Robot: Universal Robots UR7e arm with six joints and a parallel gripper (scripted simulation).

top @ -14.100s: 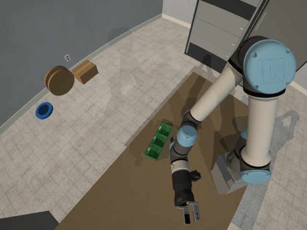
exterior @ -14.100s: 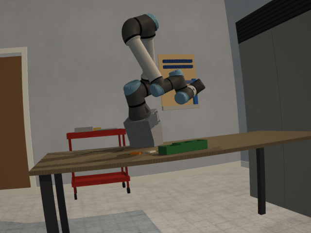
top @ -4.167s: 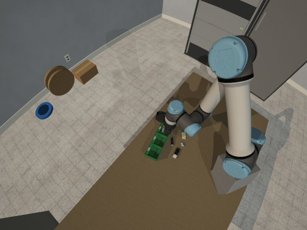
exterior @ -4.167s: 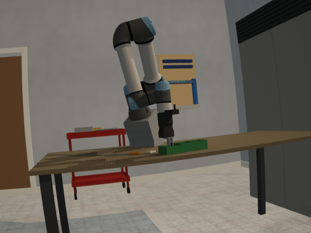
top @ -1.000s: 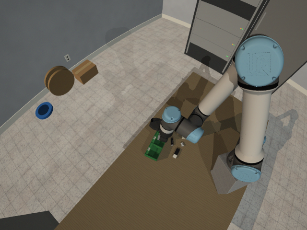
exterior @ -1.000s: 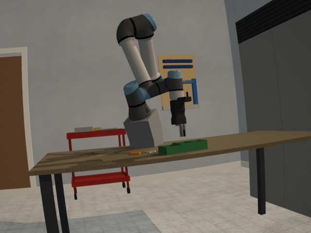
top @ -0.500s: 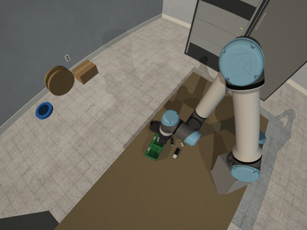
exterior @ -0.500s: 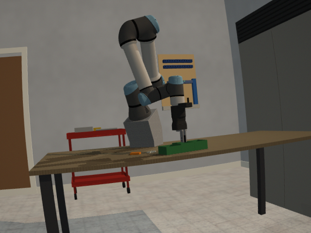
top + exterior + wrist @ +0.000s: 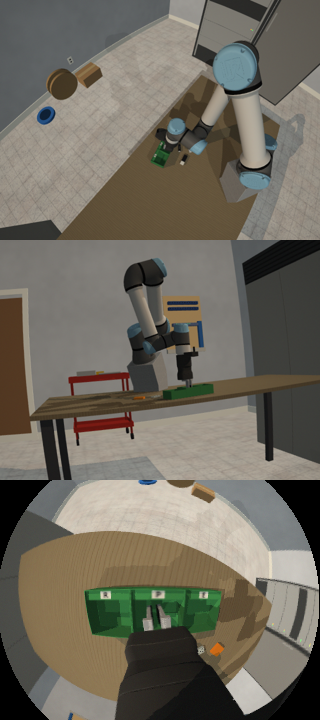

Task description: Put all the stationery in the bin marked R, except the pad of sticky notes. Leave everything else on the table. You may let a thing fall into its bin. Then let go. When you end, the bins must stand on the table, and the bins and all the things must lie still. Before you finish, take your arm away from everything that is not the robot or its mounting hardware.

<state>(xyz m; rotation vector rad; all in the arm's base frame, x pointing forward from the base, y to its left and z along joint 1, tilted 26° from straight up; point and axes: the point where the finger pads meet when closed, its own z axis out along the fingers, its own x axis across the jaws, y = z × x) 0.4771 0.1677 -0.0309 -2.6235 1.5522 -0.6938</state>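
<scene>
Right now the row of three bins is 10 mm below my hand. Round my hand: beige dotted tile 90 mm behind, 160 mm to the right, 30 mm below; black stick 60 mm behind, 70 mm to the right, 30 mm below; small grey piece 120 mm behind, 100 mm to the right, 30 mm below.
</scene>
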